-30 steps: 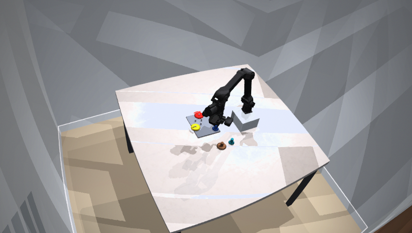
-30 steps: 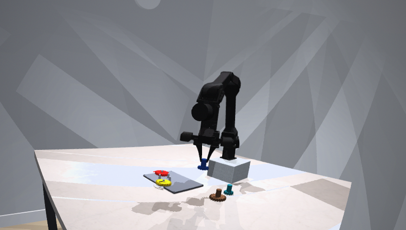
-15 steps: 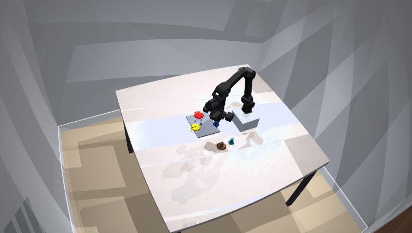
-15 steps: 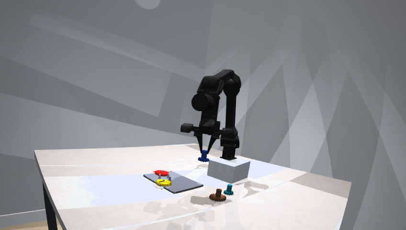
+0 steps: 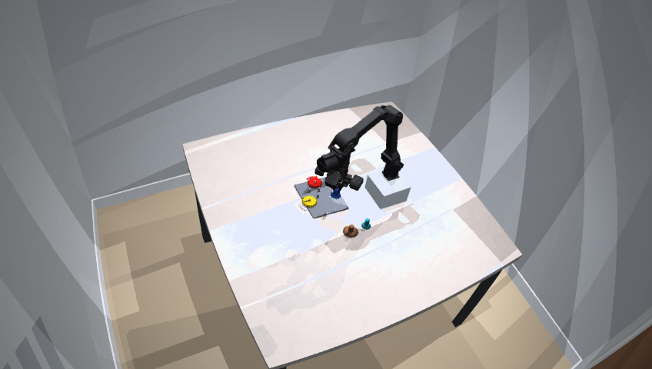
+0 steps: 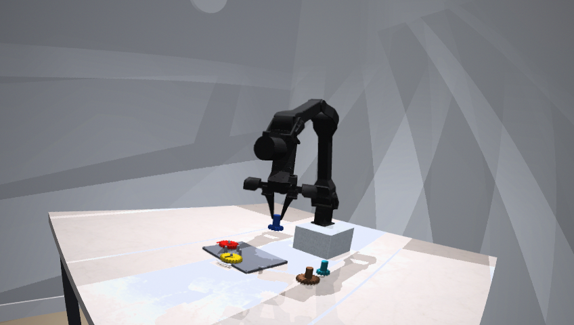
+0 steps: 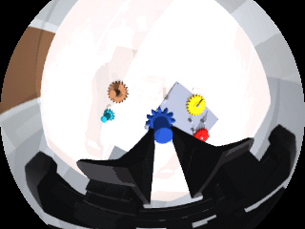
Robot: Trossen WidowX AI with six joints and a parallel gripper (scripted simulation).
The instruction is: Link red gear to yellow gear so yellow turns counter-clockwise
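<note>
The grey board lies 15 cm below my gripper tip and 12 cm to the right of it. Round my gripper tip: yellow gear (14 cm below, 10 cm to the right, 6 cm ahead); then blue gear (1 cm below); then brown gear (14 cm below, 10 cm to the left, 4 cm behind).
</note>
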